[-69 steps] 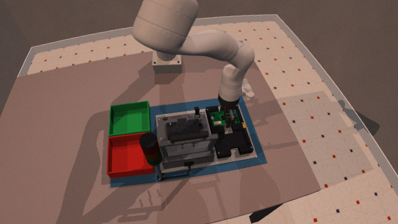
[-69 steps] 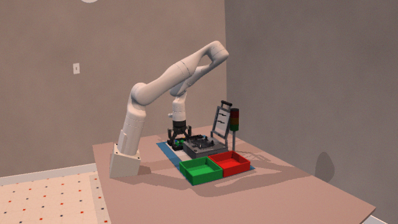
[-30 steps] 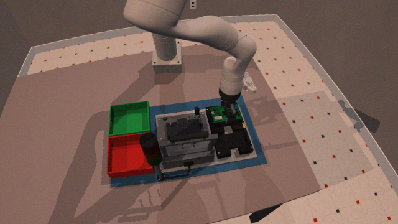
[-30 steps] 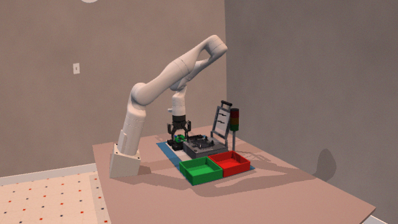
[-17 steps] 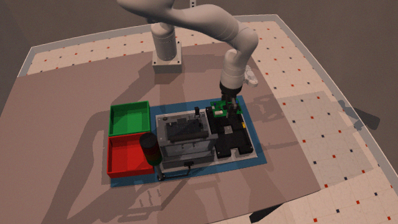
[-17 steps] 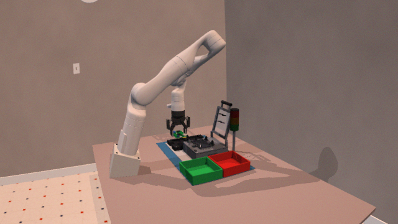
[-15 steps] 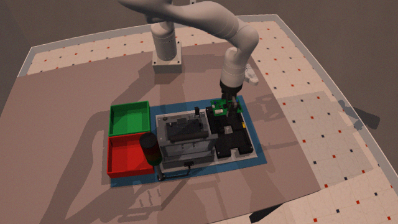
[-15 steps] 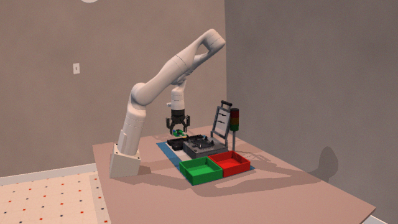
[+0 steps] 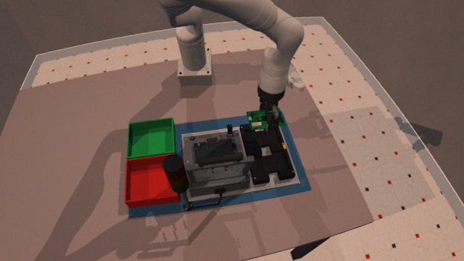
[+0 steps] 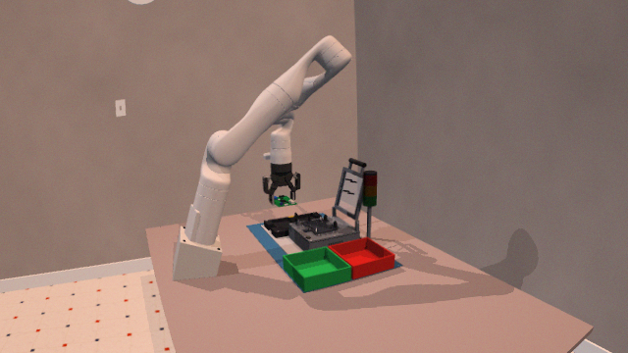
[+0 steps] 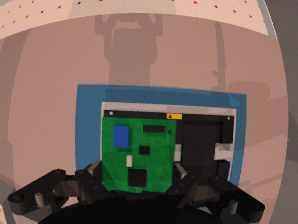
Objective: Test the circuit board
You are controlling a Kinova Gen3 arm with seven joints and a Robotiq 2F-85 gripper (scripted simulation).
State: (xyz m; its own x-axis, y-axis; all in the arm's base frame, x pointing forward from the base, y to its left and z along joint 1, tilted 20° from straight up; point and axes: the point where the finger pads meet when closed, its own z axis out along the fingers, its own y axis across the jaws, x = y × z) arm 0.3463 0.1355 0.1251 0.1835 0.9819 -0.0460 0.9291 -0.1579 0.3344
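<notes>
The green circuit board is right at my hand. The rest, counted from my hand: green bin (360 mm to the right, 120 mm behind, 100 mm below); red bin (390 mm to the right, 100 mm below, 30 mm ahead); tester lid (200 mm to the right, 150 mm ahead, 60 mm above).
</notes>
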